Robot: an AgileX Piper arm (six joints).
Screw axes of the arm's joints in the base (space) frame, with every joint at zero. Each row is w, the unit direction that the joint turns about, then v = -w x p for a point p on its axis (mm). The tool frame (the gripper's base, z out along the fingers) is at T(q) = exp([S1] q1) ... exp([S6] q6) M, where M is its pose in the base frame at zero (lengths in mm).
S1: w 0 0 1 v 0.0 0.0 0.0
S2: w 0 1 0 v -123.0 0.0 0.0
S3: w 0 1 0 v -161.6 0.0 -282.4
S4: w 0.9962 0 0.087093 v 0.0 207.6 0.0
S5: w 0 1 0 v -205.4 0.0 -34.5
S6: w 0.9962 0 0.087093 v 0.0 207.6 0.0
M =
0.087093 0 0.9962 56.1
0 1 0 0.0
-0.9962 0 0.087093 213.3
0 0 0 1
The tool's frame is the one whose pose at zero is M.
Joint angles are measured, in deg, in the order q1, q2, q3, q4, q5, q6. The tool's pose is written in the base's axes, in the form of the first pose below.
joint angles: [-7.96 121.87 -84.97 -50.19 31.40 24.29]
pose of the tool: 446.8, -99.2, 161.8, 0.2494, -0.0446, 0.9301, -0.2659
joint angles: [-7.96 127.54 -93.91 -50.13 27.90 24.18]
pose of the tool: 481.5, -100.3, 160.1, 0.3002, -0.0496, 0.9170, -0.2579
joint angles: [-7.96 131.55 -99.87 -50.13 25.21 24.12]
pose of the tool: 503.5, -100.4, 156.7, 0.3343, -0.0550, 0.9067, -0.2512
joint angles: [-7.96 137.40 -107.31 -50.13 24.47 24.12]
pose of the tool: 526.0, -102.7, 142.4, 0.3518, -0.0546, 0.9001, -0.2510
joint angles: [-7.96 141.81 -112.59 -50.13 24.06 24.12]
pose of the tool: 540.3, -104.3, 128.7, 0.3614, -0.0544, 0.8964, -0.2508
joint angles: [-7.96 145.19 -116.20 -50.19 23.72 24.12]
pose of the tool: 549.2, -105.2, 115.4, 0.3655, -0.0555, 0.8948, -0.2503
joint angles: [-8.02 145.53 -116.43 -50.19 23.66 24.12]
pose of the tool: 549.7, -105.8, 113.4, 0.3649, -0.0554, 0.8951, -0.2501
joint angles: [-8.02 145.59 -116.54 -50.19 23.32 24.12]
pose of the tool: 550.3, -105.5, 113.6, 0.3676, -0.0565, 0.8942, -0.2489
